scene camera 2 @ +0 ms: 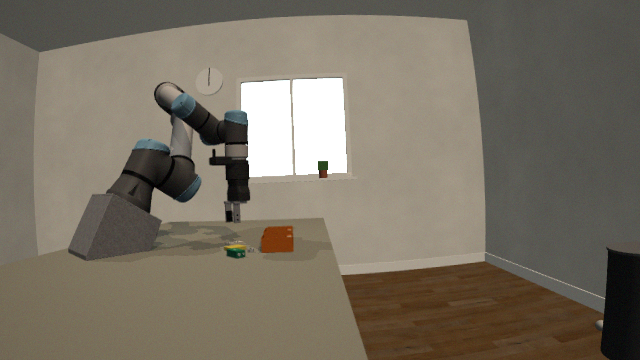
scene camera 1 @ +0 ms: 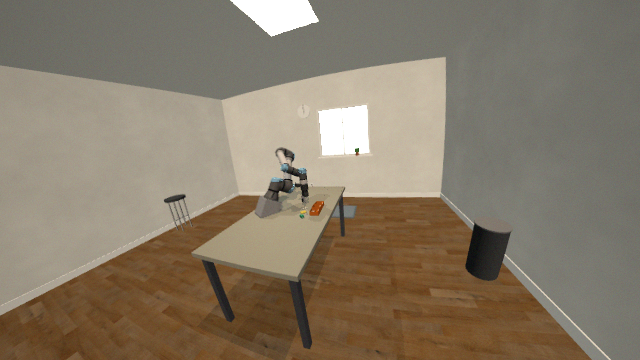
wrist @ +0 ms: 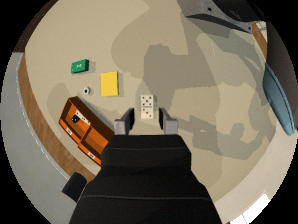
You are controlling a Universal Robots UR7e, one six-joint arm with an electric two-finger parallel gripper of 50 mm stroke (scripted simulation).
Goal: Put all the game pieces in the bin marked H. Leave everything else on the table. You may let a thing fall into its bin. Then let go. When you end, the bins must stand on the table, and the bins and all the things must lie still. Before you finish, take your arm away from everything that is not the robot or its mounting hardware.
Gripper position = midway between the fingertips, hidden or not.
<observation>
In view: the gripper [scene camera 2: 233, 222] and an orange bin [wrist: 92, 142].
The gripper is seen too in the wrist view [wrist: 146, 114].
</observation>
